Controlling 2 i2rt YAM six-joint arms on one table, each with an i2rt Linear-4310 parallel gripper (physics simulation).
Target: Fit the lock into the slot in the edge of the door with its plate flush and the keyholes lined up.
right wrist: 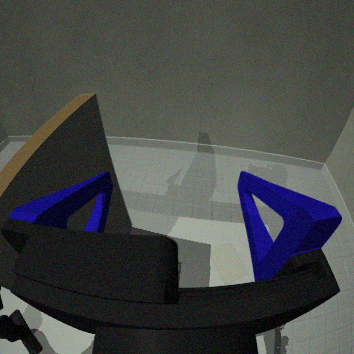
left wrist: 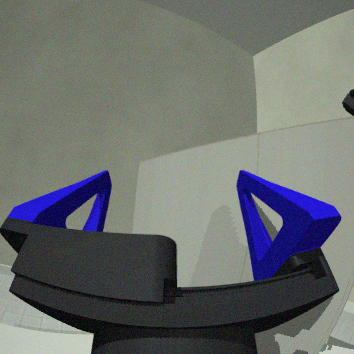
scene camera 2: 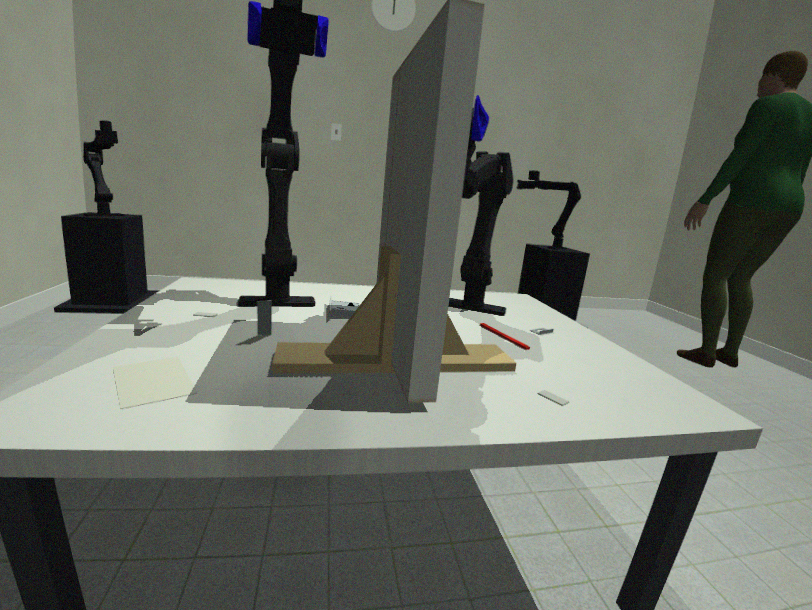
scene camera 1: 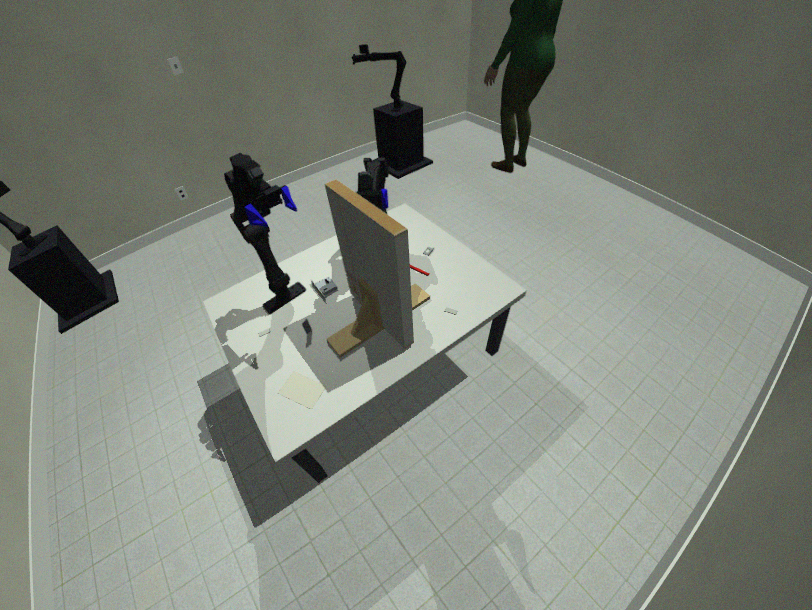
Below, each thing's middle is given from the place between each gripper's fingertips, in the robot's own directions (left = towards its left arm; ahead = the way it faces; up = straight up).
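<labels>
From my right hand, the grey door [scene camera 2: 432,96] is 290 mm below, 220 mm to the left and 70 mm ahead. The beige sheet [right wrist: 225,258] is 580 mm below that right hand, 200 mm to the right of it and 140 mm ahead of it. As for the wooden base [scene camera 2: 364,345], it's well below my right hand, a good way to the left of it and a bit ahead of it.
My left gripper is 230 mm above the grey door, 80 mm to the left of it and 70 mm short of it. Counting from my left hand, the beige sheet is 510 mm below, 490 mm to the right and 140 mm ahead, and the wooden base is well below, slightly to the right and slightly ahead.
</labels>
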